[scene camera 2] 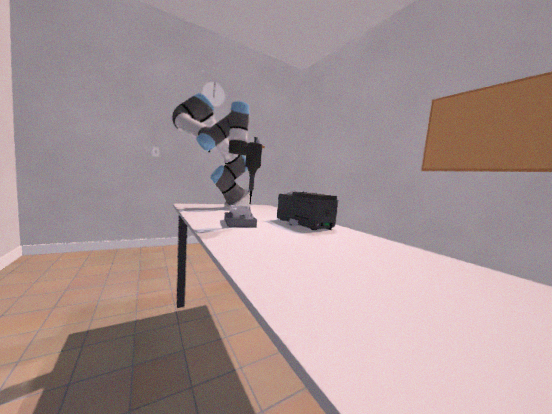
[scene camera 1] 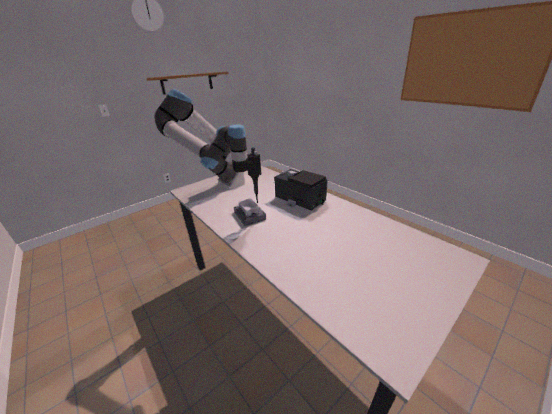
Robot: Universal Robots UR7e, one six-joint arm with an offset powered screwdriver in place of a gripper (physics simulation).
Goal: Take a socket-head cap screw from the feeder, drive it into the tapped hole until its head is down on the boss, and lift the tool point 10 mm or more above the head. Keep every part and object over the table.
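Labels:
What I see is a black box-shaped feeder (scene camera 2: 316, 213), and it stands 1.00 m from the lens.

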